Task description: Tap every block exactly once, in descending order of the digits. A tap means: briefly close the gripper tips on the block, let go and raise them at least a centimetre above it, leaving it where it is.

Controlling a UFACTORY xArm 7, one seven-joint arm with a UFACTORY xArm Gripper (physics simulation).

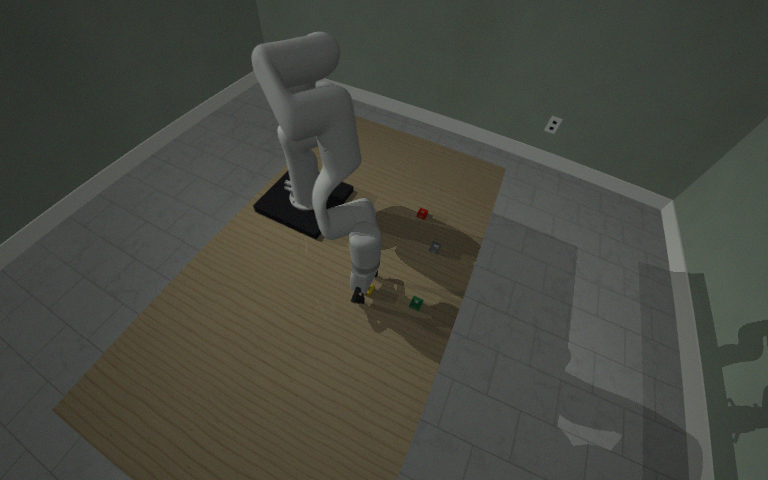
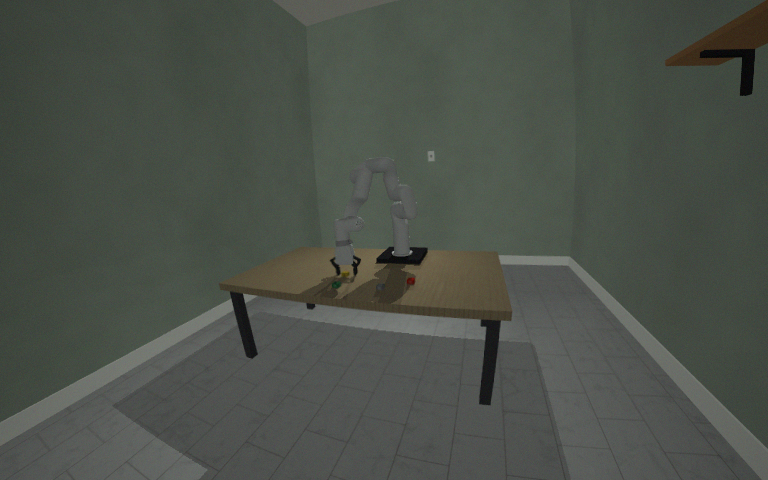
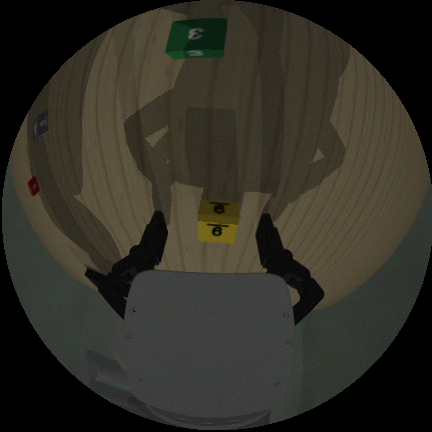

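Note:
My gripper (image 1: 365, 289) (image 2: 347, 274) (image 3: 211, 222) is open and low over the table. Its fingers stand on either side of the yellow block (image 1: 370, 290) (image 2: 345, 273) (image 3: 218, 222), with a gap on each side; the exact tip height is hard to tell. The yellow block bears a digit with a bar, a 6 when turned upright. The green block (image 1: 416, 303) (image 2: 336, 285) (image 3: 196, 39) shows a 3 and lies apart from the gripper. The grey block (image 1: 434, 247) (image 2: 380, 286) (image 3: 40, 125) and the red block (image 1: 422, 213) (image 2: 411, 280) (image 3: 33, 186) lie farther off; their digits are too small to read surely.
The wooden table (image 1: 254, 362) (image 2: 453, 288) bears all the blocks. The arm stands on a black base plate (image 1: 283, 212) (image 2: 387, 258). Dark arm shadows fall across the table and over the green and grey blocks. A shelf (image 2: 719, 42) hangs on the right wall.

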